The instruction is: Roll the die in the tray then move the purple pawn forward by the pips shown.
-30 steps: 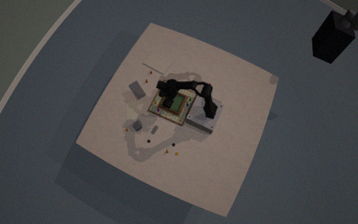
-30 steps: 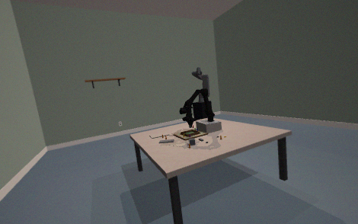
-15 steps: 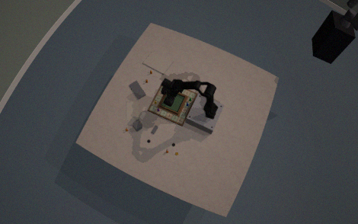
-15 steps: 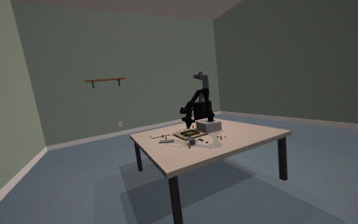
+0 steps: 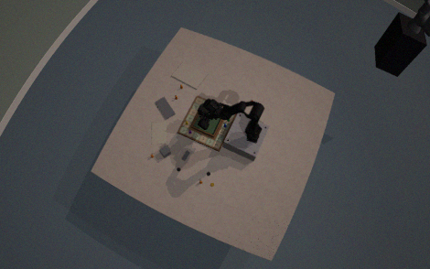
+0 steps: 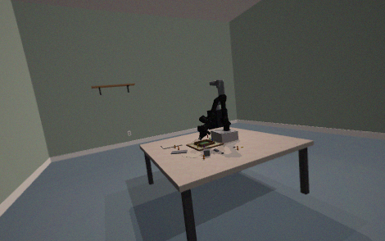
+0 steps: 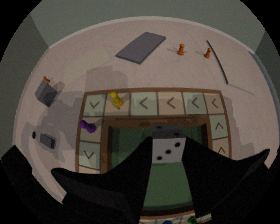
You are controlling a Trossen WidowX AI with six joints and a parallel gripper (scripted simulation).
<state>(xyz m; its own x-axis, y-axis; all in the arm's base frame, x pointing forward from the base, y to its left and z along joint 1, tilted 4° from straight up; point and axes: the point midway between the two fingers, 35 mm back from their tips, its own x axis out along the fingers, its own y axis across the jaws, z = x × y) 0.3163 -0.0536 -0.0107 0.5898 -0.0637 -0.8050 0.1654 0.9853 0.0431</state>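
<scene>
The purple pawn is 4 cm ahead of my gripper tip, 11 cm to the left of it and 5 cm below it. The rest, counted from my gripper tip: green tray 5 cm behind, 1 cm to the left, 7 cm below; yellow pawn 8 cm ahead, 5 cm to the left, 5 cm below; die right at my gripper tip.
</scene>
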